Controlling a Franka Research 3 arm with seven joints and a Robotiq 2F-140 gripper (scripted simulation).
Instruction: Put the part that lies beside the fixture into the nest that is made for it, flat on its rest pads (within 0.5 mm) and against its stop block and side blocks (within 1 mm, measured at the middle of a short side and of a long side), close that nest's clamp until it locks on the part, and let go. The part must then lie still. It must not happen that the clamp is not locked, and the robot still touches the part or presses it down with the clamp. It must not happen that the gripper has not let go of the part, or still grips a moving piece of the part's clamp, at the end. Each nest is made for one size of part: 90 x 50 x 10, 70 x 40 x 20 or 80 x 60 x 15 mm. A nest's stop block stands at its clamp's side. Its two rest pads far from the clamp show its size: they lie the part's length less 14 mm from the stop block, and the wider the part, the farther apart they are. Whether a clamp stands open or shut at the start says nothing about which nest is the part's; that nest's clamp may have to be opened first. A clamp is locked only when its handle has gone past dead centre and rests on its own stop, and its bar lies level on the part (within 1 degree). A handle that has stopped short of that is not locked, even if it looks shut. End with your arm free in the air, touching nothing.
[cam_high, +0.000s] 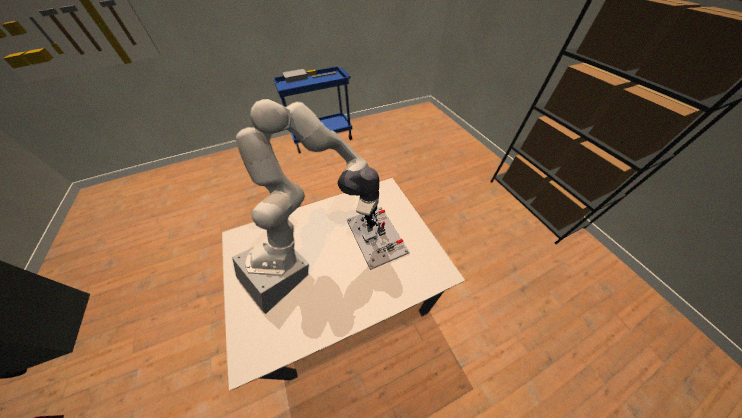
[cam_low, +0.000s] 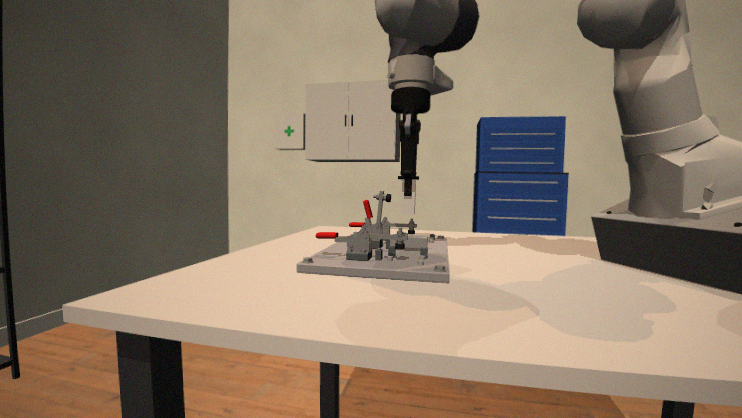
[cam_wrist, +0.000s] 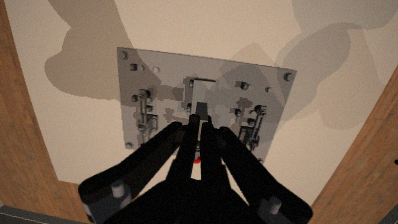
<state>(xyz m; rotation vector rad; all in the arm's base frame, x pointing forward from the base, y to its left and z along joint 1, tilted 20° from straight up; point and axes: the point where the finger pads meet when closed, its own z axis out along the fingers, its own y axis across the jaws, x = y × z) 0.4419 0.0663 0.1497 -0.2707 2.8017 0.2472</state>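
Now: the grey block part 90 mm below my hand. Also, from my hand: grey fixture plate (110 mm below, 40 mm ahead, 10 mm to the left).
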